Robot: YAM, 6 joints.
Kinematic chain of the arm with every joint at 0, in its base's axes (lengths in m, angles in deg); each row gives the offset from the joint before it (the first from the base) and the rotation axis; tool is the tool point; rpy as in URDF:
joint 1: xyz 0 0 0.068 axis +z
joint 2: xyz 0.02 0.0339 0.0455 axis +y
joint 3: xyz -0.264 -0.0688 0 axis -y
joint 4: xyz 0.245 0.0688 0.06 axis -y
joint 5: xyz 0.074 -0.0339 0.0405 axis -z
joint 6: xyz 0.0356 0 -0.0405 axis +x
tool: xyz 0 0 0 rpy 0 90 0
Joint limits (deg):
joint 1: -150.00..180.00
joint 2: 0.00..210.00
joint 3: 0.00..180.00
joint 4: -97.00..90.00
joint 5: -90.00..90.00
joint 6: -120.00..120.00
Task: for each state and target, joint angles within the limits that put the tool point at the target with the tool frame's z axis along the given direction. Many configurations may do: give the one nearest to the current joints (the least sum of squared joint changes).
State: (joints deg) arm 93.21 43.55 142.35 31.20 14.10 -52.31
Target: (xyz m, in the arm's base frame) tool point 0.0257 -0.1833 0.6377 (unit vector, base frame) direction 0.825 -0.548 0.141
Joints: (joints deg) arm 88.72 70.69 152.62 83.16 56.79 -52.31
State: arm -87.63 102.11 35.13 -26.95 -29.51 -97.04
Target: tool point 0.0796 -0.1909 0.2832 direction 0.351 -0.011 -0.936
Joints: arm -70.60 72.58 64.39 -74.08 -19.12 -97.04
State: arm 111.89 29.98 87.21 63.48 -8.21 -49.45
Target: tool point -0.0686 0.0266 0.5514 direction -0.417 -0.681 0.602
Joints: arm 136.59 56.53 72.44 89.41 -51.38 -49.45
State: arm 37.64 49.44 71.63 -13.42 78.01 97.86
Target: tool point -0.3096 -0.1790 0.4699 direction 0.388 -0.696 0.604
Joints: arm 25.49 9.01 114.63 -20.41 52.69 97.86
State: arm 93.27 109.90 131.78 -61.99 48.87 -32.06
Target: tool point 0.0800 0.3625 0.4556 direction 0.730 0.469 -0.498
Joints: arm 81.12 106.53 130.73 -65.04 40.43 -32.06
